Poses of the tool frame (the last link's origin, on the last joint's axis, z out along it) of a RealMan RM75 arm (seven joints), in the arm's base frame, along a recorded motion.
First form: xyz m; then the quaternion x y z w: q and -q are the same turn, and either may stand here.
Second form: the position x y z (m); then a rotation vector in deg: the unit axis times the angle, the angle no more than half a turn. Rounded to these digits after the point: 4 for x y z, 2 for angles.
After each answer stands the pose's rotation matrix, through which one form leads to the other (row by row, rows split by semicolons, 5 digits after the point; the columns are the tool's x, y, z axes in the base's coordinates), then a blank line. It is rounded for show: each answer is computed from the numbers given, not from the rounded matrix.
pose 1, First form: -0.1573 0.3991 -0.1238 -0.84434 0.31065 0.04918 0.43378
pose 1, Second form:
-0.1573 0.3991 -0.1238 -120.50 44.33 7.02
0.80216 -0.56726 0.18646; -0.48192 -0.43066 0.76307; -0.35256 -0.70196 -0.61883

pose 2, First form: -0.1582 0.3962 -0.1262 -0.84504 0.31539 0.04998 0.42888
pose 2, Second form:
-0.1582 0.3962 -0.1262 -120.87 45.11 7.15
0.79606 -0.57591 0.18606; -0.49016 -0.43318 0.75637; -0.35500 -0.69332 -0.62713

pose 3, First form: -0.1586 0.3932 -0.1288 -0.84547 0.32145 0.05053 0.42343
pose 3, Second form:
-0.1586 0.3932 -0.1288 -121.23 46.09 7.25
0.78823 -0.58635 0.18678; -0.50076 -0.43475 0.74848; -0.35767 -0.68351 -0.63631

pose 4, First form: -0.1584 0.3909 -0.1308 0.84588 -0.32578 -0.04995 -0.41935
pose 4, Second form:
-0.1584 0.3909 -0.1308 -121.51 46.80 7.18
0.78274 -0.59304 0.18873; -0.50925 -0.43602 0.74199; -0.35774 -0.67690 -0.64330

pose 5, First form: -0.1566 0.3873 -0.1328 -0.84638 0.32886 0.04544 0.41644
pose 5, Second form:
-0.1566 0.3873 -0.1328 -121.75 47.31 6.54
0.77957 -0.59453 0.19698; -0.51884 -0.43685 0.73482; -0.35082 -0.67505 -0.64902

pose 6, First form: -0.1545 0.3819 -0.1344 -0.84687 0.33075 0.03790 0.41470
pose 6, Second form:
-0.1545 0.3819 -0.1344 -121.92 47.62 5.46
0.77834 -0.59164 0.21013; -0.52877 -0.43725 0.72747; -0.33852 -0.67733 -0.65317

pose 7, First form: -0.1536 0.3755 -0.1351 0.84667 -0.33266 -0.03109 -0.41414
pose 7, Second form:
-0.1536 0.3755 -0.1351 -121.92 47.90 4.48
0.77674 -0.58906 0.22289; -0.53756 -0.43565 0.72197; -0.32818 -0.68060 -0.65504

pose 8, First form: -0.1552 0.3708 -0.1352 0.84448 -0.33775 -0.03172 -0.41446
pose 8, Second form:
-0.1552 0.3708 -0.1352 -121.59 48.63 4.57
0.76984 -0.59674 0.22639; -0.54415 -0.42830 0.72143; -0.33354 -0.67858 -0.65444

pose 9, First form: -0.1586 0.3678 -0.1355 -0.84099 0.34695 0.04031 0.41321
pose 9, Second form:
-0.1586 0.3678 -0.1355 -121.15 49.98 5.81
0.75600 -0.61687 0.21892; -0.55025 -0.41777 0.72298; -0.35452 -0.66704 -0.65527

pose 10, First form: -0.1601 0.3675 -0.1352 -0.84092 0.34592 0.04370 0.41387
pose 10, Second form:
-0.1601 0.3675 -0.1352 -121.11 49.82 6.29
0.75686 -0.61795 0.21283; -0.54561 -0.41810 0.72629; -0.35983 -0.66583 -0.65361

